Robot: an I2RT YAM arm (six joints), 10 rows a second.
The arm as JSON. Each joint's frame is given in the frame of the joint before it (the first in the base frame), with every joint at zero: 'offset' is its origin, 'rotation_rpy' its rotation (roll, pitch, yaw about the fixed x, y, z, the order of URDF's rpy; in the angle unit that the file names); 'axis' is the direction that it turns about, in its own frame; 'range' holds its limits. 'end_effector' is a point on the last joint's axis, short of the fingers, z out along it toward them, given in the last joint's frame.
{
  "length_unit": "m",
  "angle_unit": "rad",
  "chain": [
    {
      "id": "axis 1",
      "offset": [
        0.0,
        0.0,
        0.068
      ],
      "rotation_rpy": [
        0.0,
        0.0,
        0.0
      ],
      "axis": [
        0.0,
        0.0,
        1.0
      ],
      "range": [
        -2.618,
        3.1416
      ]
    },
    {
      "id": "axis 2",
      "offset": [
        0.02,
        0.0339,
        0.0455
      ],
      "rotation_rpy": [
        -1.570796,
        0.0,
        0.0
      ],
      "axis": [
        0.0,
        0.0,
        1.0
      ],
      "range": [
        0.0,
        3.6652
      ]
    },
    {
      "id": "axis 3",
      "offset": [
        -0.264,
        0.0,
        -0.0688
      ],
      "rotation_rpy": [
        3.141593,
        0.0,
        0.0
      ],
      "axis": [
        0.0,
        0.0,
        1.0
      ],
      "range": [
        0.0,
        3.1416
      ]
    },
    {
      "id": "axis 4",
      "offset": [
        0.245,
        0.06,
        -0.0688
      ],
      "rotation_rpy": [
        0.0,
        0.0,
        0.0
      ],
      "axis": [
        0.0,
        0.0,
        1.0
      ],
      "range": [
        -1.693,
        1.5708
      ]
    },
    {
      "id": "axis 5",
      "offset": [
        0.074,
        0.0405,
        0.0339
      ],
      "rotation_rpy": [
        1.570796,
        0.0,
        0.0
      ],
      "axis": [
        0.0,
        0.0,
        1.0
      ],
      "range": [
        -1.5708,
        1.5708
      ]
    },
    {
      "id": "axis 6",
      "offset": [
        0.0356,
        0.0,
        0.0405
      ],
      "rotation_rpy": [
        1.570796,
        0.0,
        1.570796
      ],
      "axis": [
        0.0,
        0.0,
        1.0
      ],
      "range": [
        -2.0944,
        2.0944
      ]
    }
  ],
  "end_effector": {
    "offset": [
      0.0,
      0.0,
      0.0
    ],
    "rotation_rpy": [
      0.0,
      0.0,
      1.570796
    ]
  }
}
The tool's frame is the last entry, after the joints.
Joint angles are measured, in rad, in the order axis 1, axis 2, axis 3, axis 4, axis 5, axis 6. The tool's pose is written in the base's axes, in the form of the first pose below.
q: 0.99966 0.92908 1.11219 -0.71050 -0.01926 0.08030
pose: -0.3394 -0.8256 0.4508 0.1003; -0.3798 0.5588 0.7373 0.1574; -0.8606 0.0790 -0.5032 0.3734; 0 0 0 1
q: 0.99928 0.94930 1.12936 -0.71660 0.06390 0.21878
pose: -0.4456 -0.7304 0.5177 0.1051; -0.2925 0.6653 0.6869 0.1592; -0.8461 0.1547 -0.5101 0.3751; 0 0 0 1
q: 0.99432 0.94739 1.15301 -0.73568 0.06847 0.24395
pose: -0.4617 -0.7139 0.5265 0.1045; -0.2680 0.6781 0.6844 0.1562; -0.8456 0.1748 -0.5044 0.3812; 0 0 0 1
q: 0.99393 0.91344 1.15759 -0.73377 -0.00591 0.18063
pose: -0.4034 -0.7812 0.4764 0.0973; -0.2906 0.6030 0.7429 0.1498; -0.8677 0.1613 -0.4703 0.3884; 0 0 0 1
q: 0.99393 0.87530 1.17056 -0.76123 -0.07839 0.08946
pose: -0.3221 -0.8484 0.4201 0.0880; -0.3317 0.5168 0.7892 0.1403; -0.8867 0.1149 -0.4479 0.3957; 0 0 0 1
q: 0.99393 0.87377 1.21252 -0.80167 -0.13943 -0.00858
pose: -0.2358 -0.8999 0.3668 0.0828; -0.3780 0.4327 0.8185 0.1363; -0.8953 0.0544 -0.4422 0.4051; 0 0 0 1
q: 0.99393 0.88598 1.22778 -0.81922 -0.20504 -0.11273
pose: -0.1456 -0.9416 0.3036 0.0814; -0.4257 0.3366 0.8399 0.1384; -0.8931 -0.0070 -0.4499 0.4066; 0 0 0 1
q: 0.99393 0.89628 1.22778 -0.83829 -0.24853 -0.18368
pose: -0.0905 -0.9624 0.2560 0.0811; -0.4636 0.2682 0.8445 0.1407; -0.8814 -0.0423 -0.4705 0.4035; 0 0 0 1
